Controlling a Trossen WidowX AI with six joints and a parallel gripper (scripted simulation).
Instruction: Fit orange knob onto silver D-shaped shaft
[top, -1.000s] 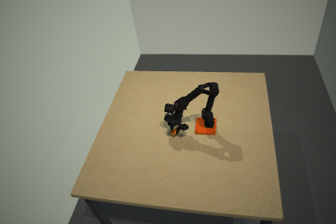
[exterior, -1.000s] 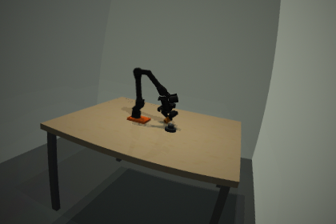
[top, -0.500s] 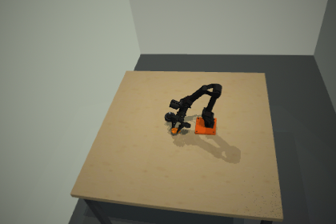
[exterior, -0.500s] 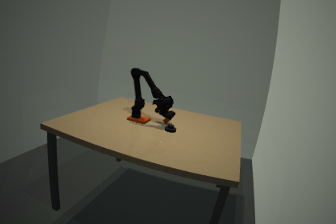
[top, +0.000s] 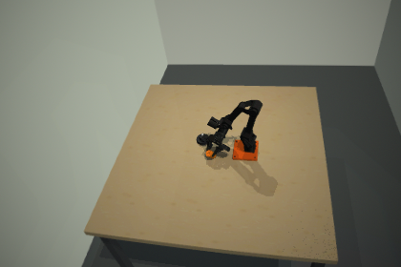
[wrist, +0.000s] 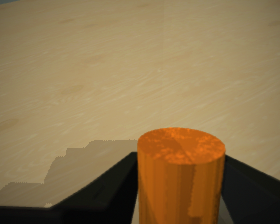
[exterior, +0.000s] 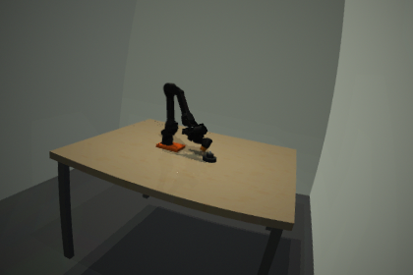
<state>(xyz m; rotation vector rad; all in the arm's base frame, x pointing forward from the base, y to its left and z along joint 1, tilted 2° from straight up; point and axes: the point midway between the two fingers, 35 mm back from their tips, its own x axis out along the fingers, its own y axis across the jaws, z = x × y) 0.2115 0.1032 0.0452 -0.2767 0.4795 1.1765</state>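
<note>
The round dark pedestal lies 14 cm to the right of my gripper tip, 9 cm ahead of it and 1 cm below it. The rest, counted from my gripper tip: orange knob 1 cm to the right.
</note>
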